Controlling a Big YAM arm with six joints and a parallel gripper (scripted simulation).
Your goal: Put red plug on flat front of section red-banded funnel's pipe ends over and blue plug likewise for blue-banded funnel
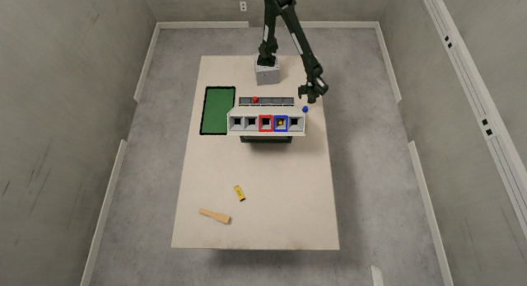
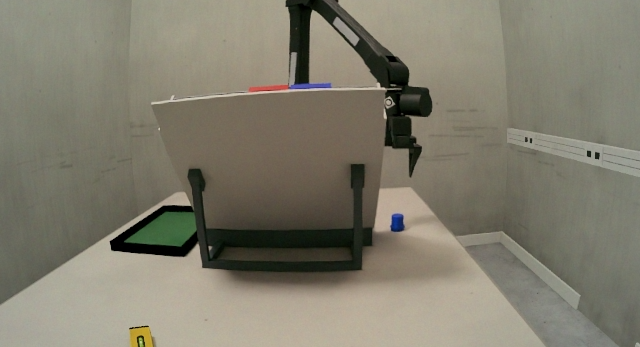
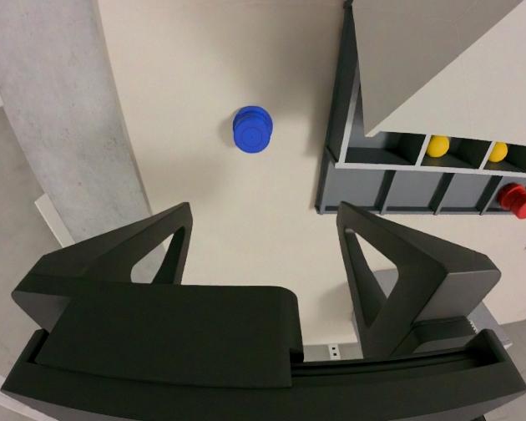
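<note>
Now: hand 12 cm above the blue plug, 1 cm to the right of it and 1 cm short of it. The rest, counted from my hand: blue band (31 cm ahead, 18 cm above, 13 cm to the right); red plug (34 cm to the right, 12 cm below); cover (23 cm to the right, 17 cm ahead, 7 cm above).
</note>
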